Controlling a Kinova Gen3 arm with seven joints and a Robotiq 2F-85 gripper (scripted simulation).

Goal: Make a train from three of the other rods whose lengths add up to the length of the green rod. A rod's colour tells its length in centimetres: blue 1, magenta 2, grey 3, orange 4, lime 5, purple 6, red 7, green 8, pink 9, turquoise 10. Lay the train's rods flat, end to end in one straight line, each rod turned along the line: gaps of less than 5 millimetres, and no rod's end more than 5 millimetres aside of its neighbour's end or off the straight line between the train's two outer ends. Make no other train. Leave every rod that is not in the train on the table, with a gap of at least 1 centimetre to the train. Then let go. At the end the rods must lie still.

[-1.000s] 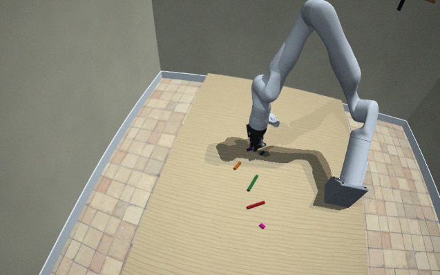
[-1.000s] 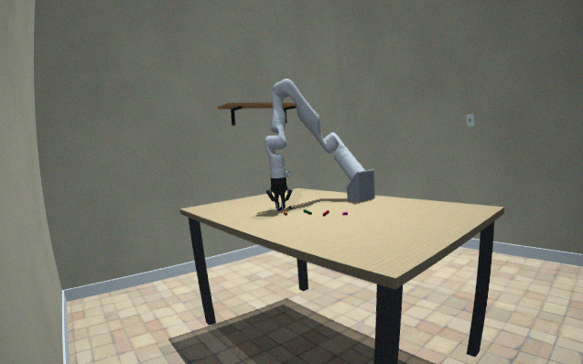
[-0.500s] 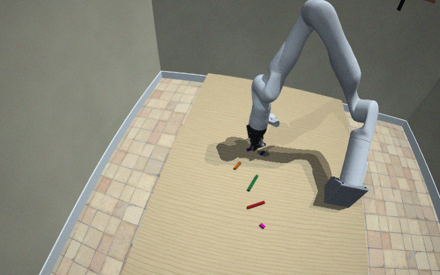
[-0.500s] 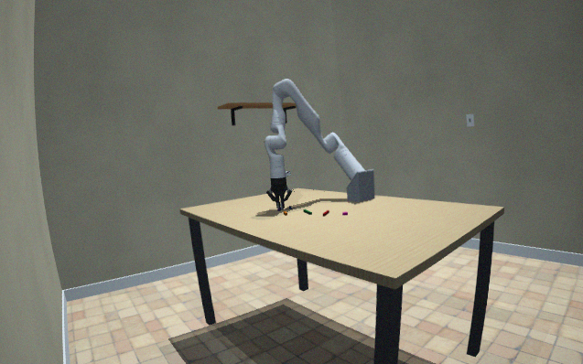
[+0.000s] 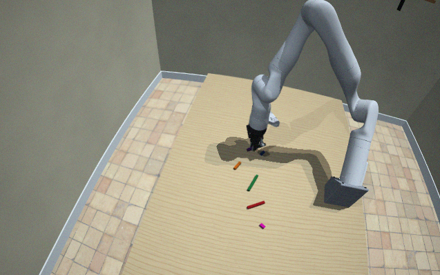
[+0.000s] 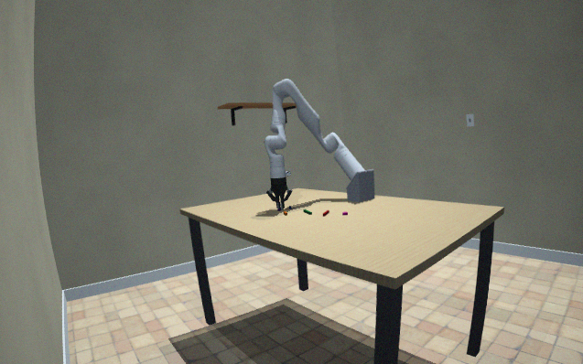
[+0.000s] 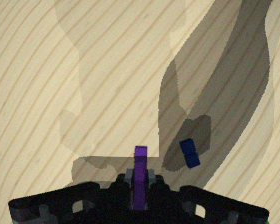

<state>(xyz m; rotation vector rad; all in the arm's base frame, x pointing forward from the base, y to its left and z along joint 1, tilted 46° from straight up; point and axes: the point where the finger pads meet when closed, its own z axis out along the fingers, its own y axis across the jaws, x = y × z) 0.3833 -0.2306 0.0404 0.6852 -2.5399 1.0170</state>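
My gripper is now 10 cm to the right of the orange rod, 6 cm short of it and 1 cm above it. From my hand the other things lie so: green rod: 17 cm to the left, 2 cm behind, 1 cm below; red rod: 27 cm to the left, 4 cm behind, 1 cm below; purple rod: 1 cm below.
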